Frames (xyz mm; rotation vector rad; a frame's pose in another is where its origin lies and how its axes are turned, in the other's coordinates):
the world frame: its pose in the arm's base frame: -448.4 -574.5 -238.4 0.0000 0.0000 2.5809
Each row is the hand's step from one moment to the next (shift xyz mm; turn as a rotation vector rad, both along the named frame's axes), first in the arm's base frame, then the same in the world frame.
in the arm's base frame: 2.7 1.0 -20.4 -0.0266 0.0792 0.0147
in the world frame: -1.8 -2.3 -20.4 0.0646 -0.0529 0.0147
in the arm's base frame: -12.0 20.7 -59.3 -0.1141 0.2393 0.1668
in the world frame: 21.2 -11.1 -59.3 0.2239 -0.1420 0.1668
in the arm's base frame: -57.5 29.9 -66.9 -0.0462 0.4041 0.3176
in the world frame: 64.6 5.3 -66.9 0.2540 -0.3177 0.3176
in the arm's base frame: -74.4 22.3 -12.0 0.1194 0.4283 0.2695
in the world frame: 74.9 20.7 -12.0 0.1266 -0.4262 0.2695
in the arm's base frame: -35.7 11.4 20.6 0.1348 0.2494 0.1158
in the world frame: 36.3 9.3 20.6 0.0185 -0.2829 0.1158
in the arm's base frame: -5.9 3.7 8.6 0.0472 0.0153 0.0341
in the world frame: 7.0 0.0 8.6 -0.0318 -0.0381 0.0341
